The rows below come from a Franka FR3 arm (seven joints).
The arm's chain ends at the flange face. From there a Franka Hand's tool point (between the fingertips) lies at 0.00 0.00 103.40 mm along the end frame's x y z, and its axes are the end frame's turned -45 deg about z.
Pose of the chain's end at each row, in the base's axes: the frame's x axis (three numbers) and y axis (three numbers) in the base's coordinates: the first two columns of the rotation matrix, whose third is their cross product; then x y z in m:
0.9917 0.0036 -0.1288 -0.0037 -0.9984 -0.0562 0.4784 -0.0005 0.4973
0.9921 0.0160 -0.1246 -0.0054 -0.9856 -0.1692 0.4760 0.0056 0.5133
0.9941 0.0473 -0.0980 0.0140 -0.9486 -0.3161 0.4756 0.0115 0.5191
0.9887 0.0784 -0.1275 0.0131 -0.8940 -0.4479 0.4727 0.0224 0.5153
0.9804 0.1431 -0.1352 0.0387 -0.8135 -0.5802 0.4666 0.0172 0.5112
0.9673 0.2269 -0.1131 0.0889 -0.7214 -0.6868 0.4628 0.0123 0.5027
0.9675 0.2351 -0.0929 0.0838 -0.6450 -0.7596 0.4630 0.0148 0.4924
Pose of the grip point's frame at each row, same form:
0.7039 0.7085 -0.0513 0.6986 -0.7034 -0.1308 0.4651 0.0053 0.3949
0.7053 0.7082 0.0315 0.6977 -0.6856 -0.2077 0.4630 0.0230 0.4122
0.6930 0.7042 0.1542 0.7128 -0.6373 -0.2928 0.4644 0.0439 0.4215
0.6899 0.6876 0.2266 0.7084 -0.5767 -0.4069 0.4573 0.0680 0.4238
0.6659 0.6764 0.3147 0.7206 -0.4740 -0.5059 0.4466 0.0755 0.4282
0.6211 0.6705 0.4057 0.7468 -0.3497 -0.5656 0.4383 0.0800 0.4285
0.6249 0.6223 0.4714 0.7434 -0.2898 -0.6028 0.4383 0.0900 0.4258

